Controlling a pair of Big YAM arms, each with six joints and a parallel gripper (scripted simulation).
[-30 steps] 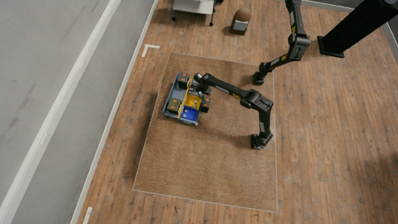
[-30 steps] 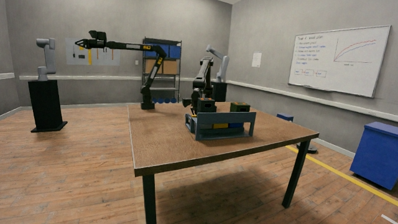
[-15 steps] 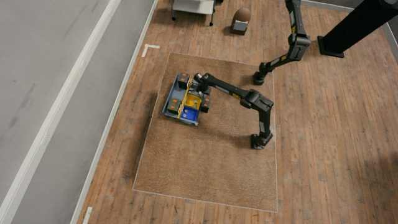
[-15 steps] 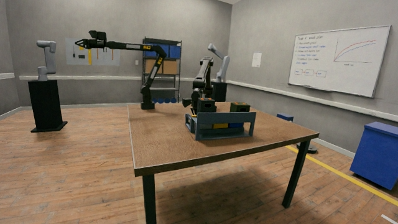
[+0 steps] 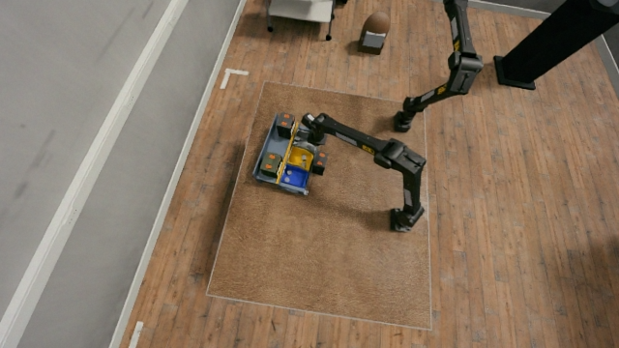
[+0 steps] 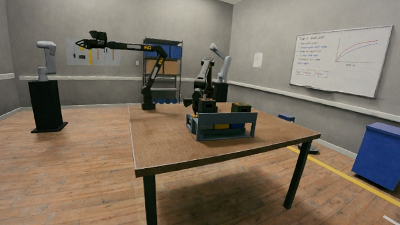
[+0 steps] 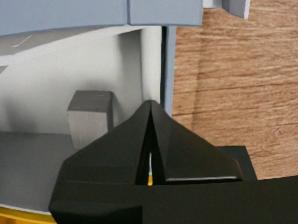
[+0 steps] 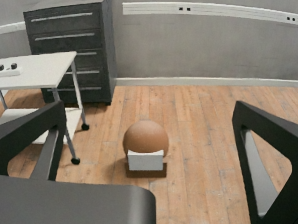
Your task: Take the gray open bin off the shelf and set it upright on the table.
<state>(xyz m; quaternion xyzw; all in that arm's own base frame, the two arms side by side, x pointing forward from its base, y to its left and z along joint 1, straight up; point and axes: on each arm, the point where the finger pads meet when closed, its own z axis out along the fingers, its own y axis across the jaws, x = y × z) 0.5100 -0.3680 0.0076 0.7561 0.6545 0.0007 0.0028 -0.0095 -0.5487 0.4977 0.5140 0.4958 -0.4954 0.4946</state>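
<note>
Right now the gray open bin is 8 cm ahead of my left hand, 1 cm to the right of it and 1 cm below it. From my left hand the other things lie so: blue-gray shelf: 12 cm ahead, 10 cm to the left, 2 cm above; yellow bin: 10 cm to the left, 10 cm ahead, 1 cm below; blue bin: 21 cm to the left, 11 cm ahead, 1 cm below.
</note>
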